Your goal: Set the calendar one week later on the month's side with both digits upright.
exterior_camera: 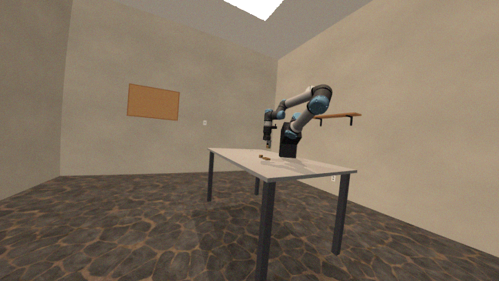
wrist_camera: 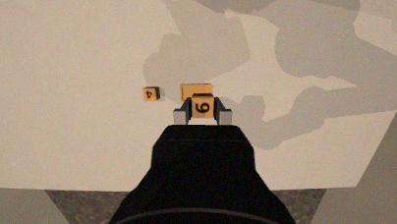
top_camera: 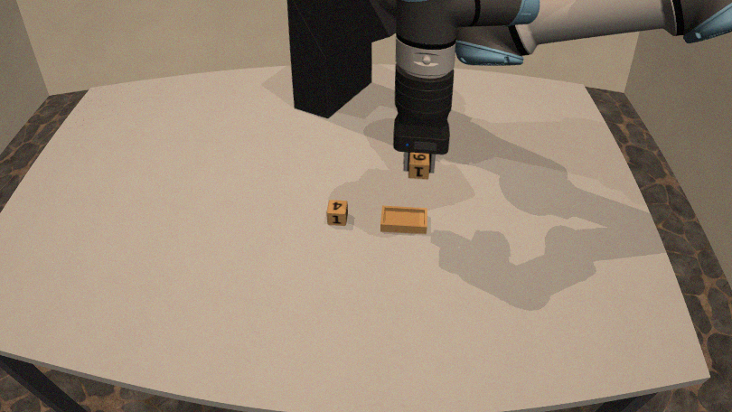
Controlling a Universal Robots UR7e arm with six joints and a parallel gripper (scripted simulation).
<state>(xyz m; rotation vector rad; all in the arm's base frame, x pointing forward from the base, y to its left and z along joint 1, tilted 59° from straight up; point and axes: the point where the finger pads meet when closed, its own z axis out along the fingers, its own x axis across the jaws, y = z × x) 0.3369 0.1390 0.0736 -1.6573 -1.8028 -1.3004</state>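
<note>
My gripper is now 10 mm above the cube. Round my hand: orange tray (130 mm below, 20 mm to the right).
</note>
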